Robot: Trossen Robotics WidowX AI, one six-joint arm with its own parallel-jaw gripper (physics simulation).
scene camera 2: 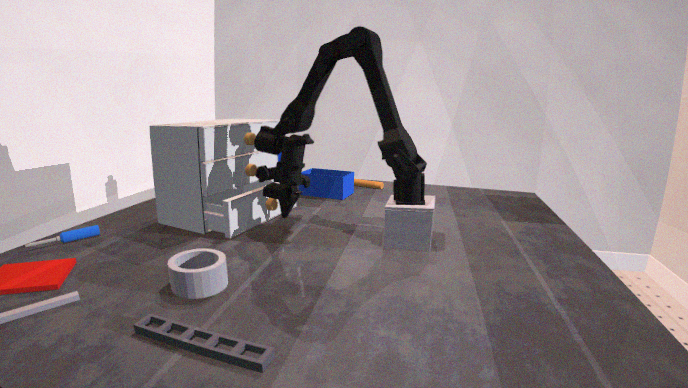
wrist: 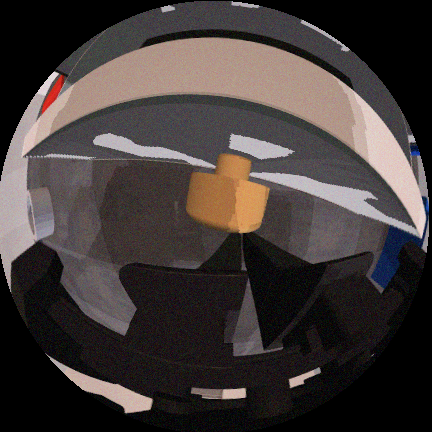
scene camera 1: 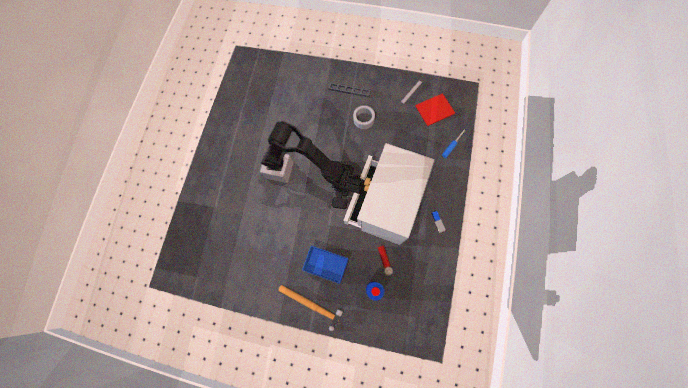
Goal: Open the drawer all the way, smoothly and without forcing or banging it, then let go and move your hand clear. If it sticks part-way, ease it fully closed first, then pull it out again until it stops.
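Frame: origin at the arm's base, x ahead, y left, z up, level; metres.
Seen in the pictures: gripper, fingertip midpoint: (scene camera 2: 284, 217) (wrist: 239, 235) (scene camera 1: 346, 191); arm's base at its link origin: (scene camera 2: 410, 200) (scene camera 1: 275, 163).
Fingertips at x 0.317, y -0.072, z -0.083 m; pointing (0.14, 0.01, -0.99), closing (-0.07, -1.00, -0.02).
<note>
Pixels of each thing's top centre, then the offset from my fingertips to it. "spot": a spot on its surface instead.
- white-grey cabinet at its top centre: (scene camera 2: 221, 122) (scene camera 1: 393, 187) 0.186 m ahead, 0.031 m right, 0.244 m up
- bottom drawer's knob at a spot on its surface: (wrist: 227, 201) (scene camera 2: 271, 198) spot: 0.031 m ahead, 0.009 m left, 0.052 m up
- blue bin at its top centre: (scene camera 2: 326, 172) (scene camera 1: 324, 264) 0.046 m back, 0.327 m right, 0.061 m up
- orange stick at its top centre: (scene camera 1: 307, 305) 0.101 m back, 0.501 m right, 0.012 m up
- grey ring at its top centre: (scene camera 2: 196, 259) (wrist: 29, 215) (scene camera 1: 364, 115) 0.042 m ahead, 0.367 m left, 0.034 m up
- dark slotted bar at its top centre: (scene camera 2: 198, 336) (scene camera 1: 349, 89) 0.045 m back, 0.523 m left, 0.000 m up
A white-grey cabinet (scene camera 1: 396, 192) (scene camera 2: 177, 173) has three drawers with orange knobs. Its bottom drawer (scene camera 1: 351, 209) (scene camera 2: 242, 212) (wrist: 160, 128) stands pulled out part-way; the two above it are closed. My gripper (scene camera 1: 358, 184) (scene camera 2: 286, 209) (wrist: 239, 235) points downward right in front of the bottom drawer's knob (scene camera 2: 272, 204) (wrist: 227, 201). The fingers are shut tip to tip just short of the knob, with nothing between them. The knob sits free beyond the fingertips.
A blue bin (scene camera 1: 325, 264) (scene camera 2: 327, 184) and an orange stick (scene camera 1: 305, 302) lie beyond the cabinet. A grey ring (scene camera 1: 364, 117) (scene camera 2: 197, 273) and a dark slotted bar (scene camera 1: 349, 89) (scene camera 2: 208, 342) lie on the near side. The arm's base block (scene camera 2: 409, 223) stands to the right.
</note>
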